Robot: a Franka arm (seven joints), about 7 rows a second.
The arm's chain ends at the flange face. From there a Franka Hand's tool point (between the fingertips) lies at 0.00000 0.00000 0.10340 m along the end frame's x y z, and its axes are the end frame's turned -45 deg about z.
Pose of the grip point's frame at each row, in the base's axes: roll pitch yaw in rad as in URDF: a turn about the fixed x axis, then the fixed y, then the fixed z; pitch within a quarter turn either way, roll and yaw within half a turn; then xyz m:
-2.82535, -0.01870, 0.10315, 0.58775, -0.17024, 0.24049
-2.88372, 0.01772, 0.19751, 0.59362, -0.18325, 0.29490
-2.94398, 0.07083, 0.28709, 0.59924, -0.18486, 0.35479
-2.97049, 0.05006, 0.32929, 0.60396, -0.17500, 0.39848
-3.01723, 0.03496, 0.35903, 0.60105, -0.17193, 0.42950
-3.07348, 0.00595, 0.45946, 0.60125, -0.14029, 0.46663
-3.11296, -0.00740, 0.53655, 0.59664, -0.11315, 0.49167
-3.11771, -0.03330, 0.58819, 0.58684, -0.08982, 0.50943
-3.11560, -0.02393, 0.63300, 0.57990, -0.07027, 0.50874
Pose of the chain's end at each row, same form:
-2.90105, 0.20815, -0.65402, 0.58923, -0.20242, 0.33875
-2.96977, 0.19405, -0.57342, 0.60053, -0.20876, 0.39487
-3.05142, 0.18965, -0.49675, 0.61187, -0.20230, 0.45592
-3.05558, 0.15627, -0.45366, 0.61448, -0.19001, 0.50024
-3.07821, 0.11261, -0.42497, 0.60891, -0.18268, 0.53204
-3.09760, 0.05236, -0.32499, 0.60492, -0.14633, 0.56979
-3.11611, 0.01501, -0.24855, 0.59750, -0.11609, 0.59502
-3.10116, -0.00667, -0.19695, 0.58535, -0.09378, 0.61274
-3.10629, 0.00145, -0.15206, 0.57950, -0.07390, 0.61208

